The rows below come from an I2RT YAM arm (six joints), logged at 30 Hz.
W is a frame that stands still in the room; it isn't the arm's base.
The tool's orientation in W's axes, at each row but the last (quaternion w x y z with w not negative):
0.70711, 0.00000, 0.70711, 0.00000
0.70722, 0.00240, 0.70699, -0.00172
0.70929, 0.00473, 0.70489, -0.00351
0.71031, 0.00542, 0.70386, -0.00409
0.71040, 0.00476, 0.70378, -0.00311
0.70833, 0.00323, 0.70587, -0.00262
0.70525, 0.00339, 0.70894, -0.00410
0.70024, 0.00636, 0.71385, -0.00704
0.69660, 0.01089, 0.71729, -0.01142
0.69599, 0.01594, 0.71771, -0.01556
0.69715, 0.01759, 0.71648, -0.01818
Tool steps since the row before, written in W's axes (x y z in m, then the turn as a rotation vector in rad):
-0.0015, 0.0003, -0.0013, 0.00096, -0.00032, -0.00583
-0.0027, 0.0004, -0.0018, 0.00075, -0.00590, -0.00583
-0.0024, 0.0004, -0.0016, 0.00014, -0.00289, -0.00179
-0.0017, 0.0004, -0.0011, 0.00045, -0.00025, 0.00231
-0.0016, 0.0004, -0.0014, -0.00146, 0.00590, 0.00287
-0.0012, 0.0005, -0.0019, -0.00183, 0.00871, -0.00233
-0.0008, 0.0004, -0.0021, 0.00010, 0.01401, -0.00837
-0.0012, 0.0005, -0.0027, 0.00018, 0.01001, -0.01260
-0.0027, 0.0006, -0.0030, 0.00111, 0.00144, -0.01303
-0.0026, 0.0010, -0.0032, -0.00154, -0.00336, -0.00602
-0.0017, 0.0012, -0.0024, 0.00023, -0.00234, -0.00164
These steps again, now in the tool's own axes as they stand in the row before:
0.0013, 0.0003, -0.0015, 0.00583, -0.00032, 0.00096
0.0018, 0.0004, -0.0027, 0.00582, -0.00590, 0.00078
0.0016, 0.0004, -0.0024, 0.00179, -0.00289, 0.00016
0.0011, 0.0004, -0.0017, -0.00231, -0.00024, 0.00047
0.0014, 0.0004, -0.0016, -0.00287, 0.00589, -0.00150
0.0019, 0.0005, -0.0012, 0.00233, 0.00869, -0.00191
0.0021, 0.0004, -0.0008, 0.00836, 0.01402, 0.00000
0.0027, 0.0005, -0.0012, 0.01259, 0.01003, 0.00023
0.0031, 0.0005, -0.0026, 0.01299, 0.00149, 0.00144
0.0033, 0.0009, -0.0025, 0.00606, -0.00342, -0.00120
0.0024, 0.0011, -0.0017, 0.00163, -0.00232, 0.00039

